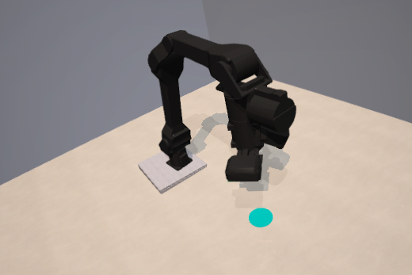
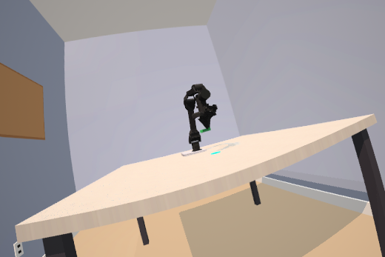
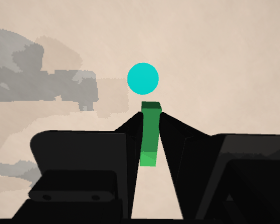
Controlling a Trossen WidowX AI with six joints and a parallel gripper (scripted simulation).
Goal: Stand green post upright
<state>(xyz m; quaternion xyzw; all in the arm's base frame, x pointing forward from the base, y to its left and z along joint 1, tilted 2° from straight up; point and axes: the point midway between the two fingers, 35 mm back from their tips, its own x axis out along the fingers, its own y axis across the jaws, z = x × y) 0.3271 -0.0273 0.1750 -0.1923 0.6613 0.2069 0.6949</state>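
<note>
Now: gripper tip 10 mm to the right of the cyan circle and 150 mm above it. From my gripper tip the other things lie so: green post (20 mm behind, 10 mm to the right).
</note>
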